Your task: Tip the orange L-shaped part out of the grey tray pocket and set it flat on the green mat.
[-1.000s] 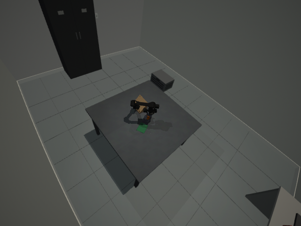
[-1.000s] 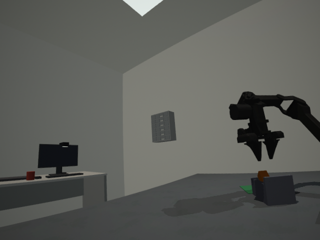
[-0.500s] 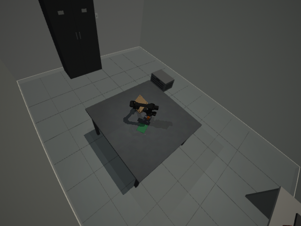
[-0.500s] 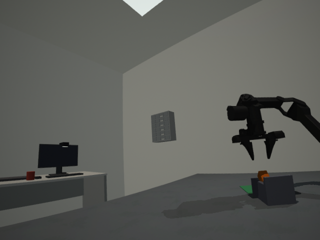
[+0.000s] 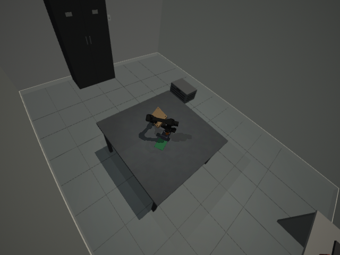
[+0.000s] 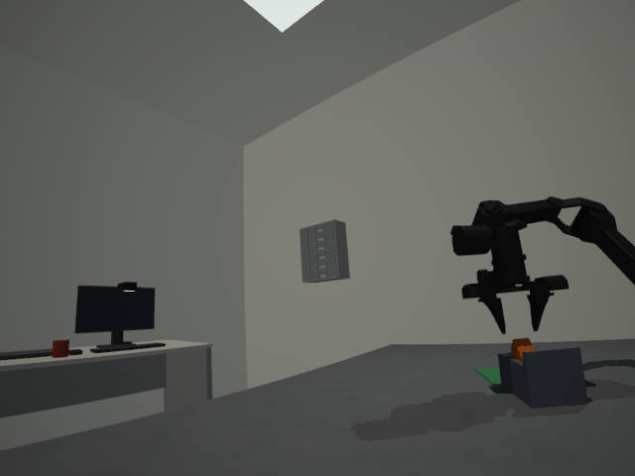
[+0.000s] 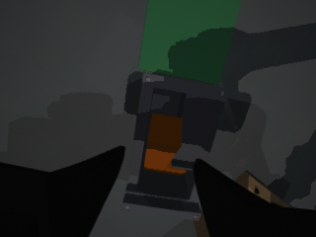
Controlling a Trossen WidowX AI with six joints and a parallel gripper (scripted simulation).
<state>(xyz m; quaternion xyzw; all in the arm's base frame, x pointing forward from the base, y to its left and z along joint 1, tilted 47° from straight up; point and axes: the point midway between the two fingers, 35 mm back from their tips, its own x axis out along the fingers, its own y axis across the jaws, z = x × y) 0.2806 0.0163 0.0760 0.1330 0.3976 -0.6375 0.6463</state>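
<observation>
Now: gripper tip 30 mm past the orange L-shaped part, 30 mm to the right of it and 70 mm above it. Also, from my gripper tip: green mat (40 mm ahead, 140 mm to the right, 130 mm below).
</observation>
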